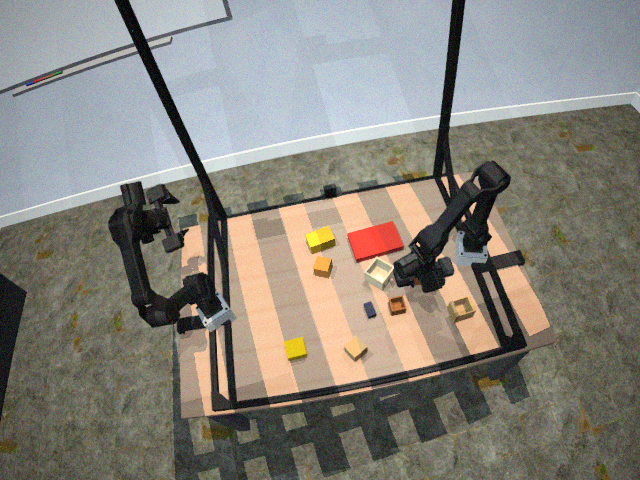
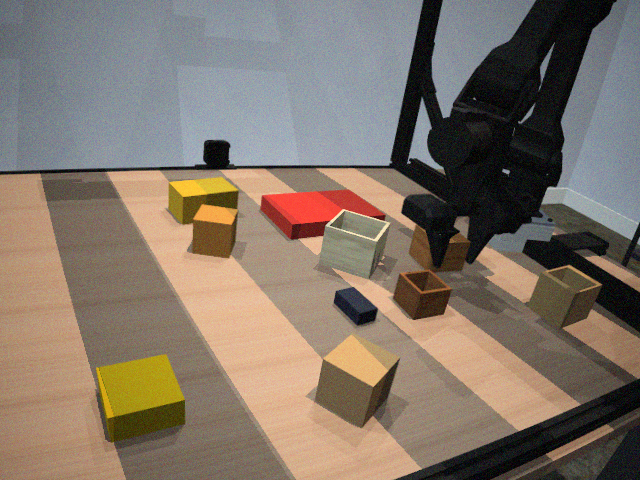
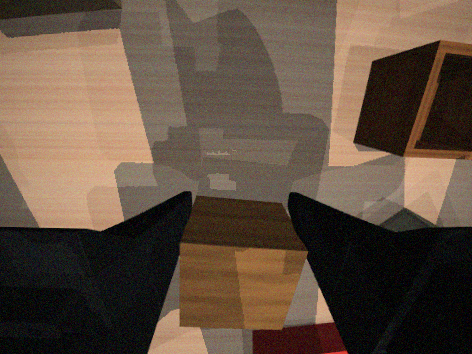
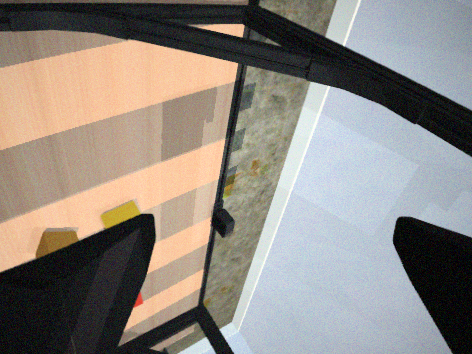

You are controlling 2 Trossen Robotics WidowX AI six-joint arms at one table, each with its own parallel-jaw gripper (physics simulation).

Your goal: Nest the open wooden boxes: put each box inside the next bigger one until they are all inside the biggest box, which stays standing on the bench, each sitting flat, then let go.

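Frame: origin at the left arm's base, x ahead, y left, z up, level; centimetres.
Seen in the pictures: left gripper, fingertip midpoint: (image 1: 421, 284) (image 2: 452, 264) (image 3: 240, 199); right gripper, fingertip midpoint: (image 1: 183, 215) (image 4: 275, 228); left arm's base, link origin: (image 1: 473, 244); right arm's base, link origin: (image 1: 211, 308).
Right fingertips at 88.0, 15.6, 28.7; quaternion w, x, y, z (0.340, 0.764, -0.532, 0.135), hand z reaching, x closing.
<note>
Pixels of each thing's top centre, then the offset from my right fingertips to it, as dx, dy, dz.
- mid-brown wooden box, top centre: (image 3: 238, 293) (image 2: 443, 233) -69.9, -5.0, -30.0
- pale green open box, top centre: (image 2: 358, 224) (image 1: 379, 269) -56.7, -3.7, -29.1
- small dark-brown open box, top centre: (image 3: 466, 107) (image 2: 425, 281) (image 1: 397, 303) -63.3, +7.0, -31.1
- olive open box, top centre: (image 2: 572, 278) (image 1: 463, 305) -84.1, +7.2, -29.3
- flat red slab, top centre: (image 2: 323, 204) (image 1: 375, 239) -54.2, -17.3, -32.4
- orange cube, top centre: (image 2: 216, 214) (image 4: 62, 265) (image 1: 322, 263) -37.5, -4.7, -29.8
- navy block, top centre: (image 2: 356, 299) (image 1: 369, 308) -54.7, +8.7, -33.1
- tan cube, top centre: (image 2: 362, 358) (image 1: 355, 346) -51.8, +22.9, -29.8
- second yellow block, top centre: (image 2: 139, 383) (image 1: 295, 347) -33.2, +24.7, -32.0
My left gripper (image 1: 420, 281) (image 2: 454, 261) (image 3: 240, 199) is low over the bench, shut on a mid-brown wooden box (image 2: 439, 250) (image 3: 241, 260); its fingers press the box's two sides, and the box's opening does not show. A pale green open box (image 1: 379, 272) (image 2: 353, 243) stands just left of it. A small dark-brown open box (image 1: 397, 305) (image 2: 422, 293) (image 3: 385, 105) stands in front. An olive open box (image 1: 461, 309) (image 2: 549, 297) stands at the right. My right gripper (image 1: 172, 216) (image 4: 275, 228) is open and empty, raised off the bench's left edge.
A flat red slab (image 1: 375, 240) (image 2: 318, 211) lies behind the pale box. A yellow block (image 1: 320, 238), orange cube (image 1: 323, 267), navy block (image 1: 370, 310) (image 2: 355, 305), tan cube (image 1: 355, 348) (image 2: 356, 376) and a second yellow block (image 1: 295, 348) are scattered about. Black frame posts stand at the edges.
</note>
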